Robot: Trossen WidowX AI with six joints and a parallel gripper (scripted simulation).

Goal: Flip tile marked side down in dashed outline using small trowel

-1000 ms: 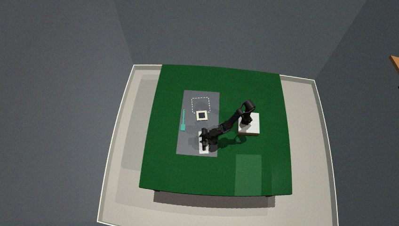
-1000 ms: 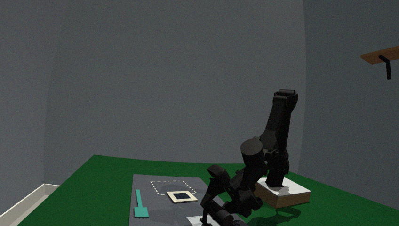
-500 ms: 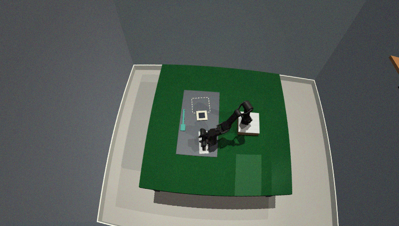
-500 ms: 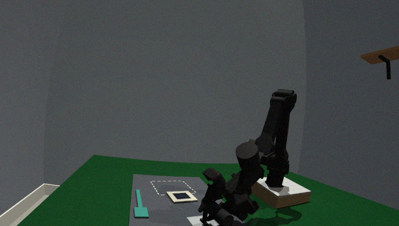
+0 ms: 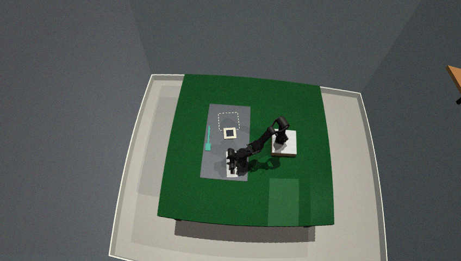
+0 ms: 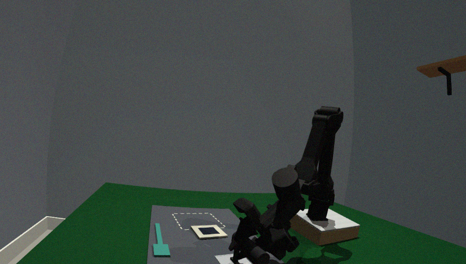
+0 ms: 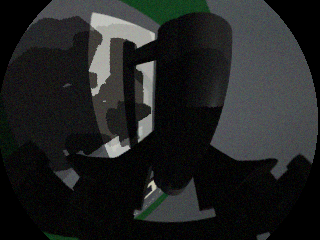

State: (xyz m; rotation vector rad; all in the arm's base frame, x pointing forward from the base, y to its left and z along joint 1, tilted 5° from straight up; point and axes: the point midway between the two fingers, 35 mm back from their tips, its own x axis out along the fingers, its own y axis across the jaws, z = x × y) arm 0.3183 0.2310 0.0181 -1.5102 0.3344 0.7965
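Right now my gripper tip is 17 cm to the left of the grey mat, 7 cm above it and 5 cm short of it. Round my gripper tip: teal trowel (18 cm ahead, 13 cm to the right, 4 cm below); cream tile (23 cm to the right, 4 cm below, 4 cm ahead).
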